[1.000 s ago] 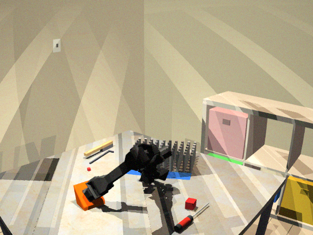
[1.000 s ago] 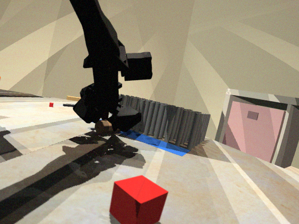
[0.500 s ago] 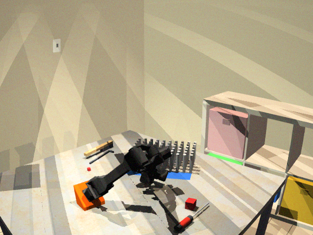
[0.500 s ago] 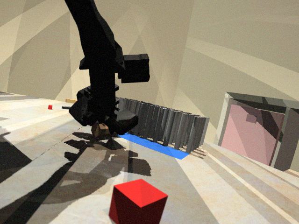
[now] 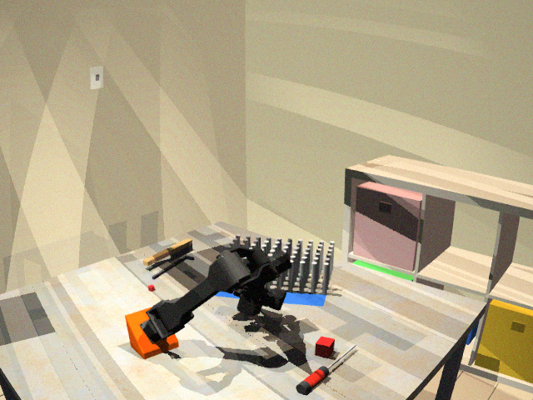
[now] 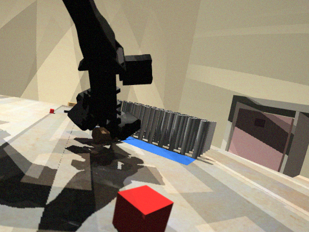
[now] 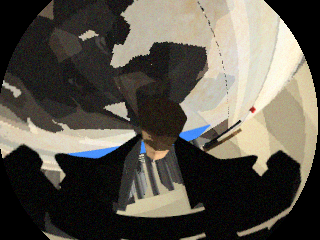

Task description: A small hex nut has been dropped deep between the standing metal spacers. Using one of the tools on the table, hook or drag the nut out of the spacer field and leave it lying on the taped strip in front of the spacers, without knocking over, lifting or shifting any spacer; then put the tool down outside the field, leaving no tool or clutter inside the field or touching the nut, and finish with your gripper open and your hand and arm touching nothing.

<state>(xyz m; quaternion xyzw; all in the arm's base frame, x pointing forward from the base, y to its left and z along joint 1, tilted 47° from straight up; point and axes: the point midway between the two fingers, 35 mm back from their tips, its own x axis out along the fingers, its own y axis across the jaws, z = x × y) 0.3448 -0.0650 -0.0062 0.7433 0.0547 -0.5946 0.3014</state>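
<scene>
The blue taped strip lies 100 mm ahead of my gripper tip, 20 mm below it and 10 mm to the left of it. From my gripper tip the other things lie so: hook tool 90 mm ahead, 50 mm to the left, 10 mm below; then tiny red cube 320 mm to the left, 160 mm behind, 10 mm below; then hex nut 180 mm ahead, 100 mm to the left, 20 mm below.
</scene>
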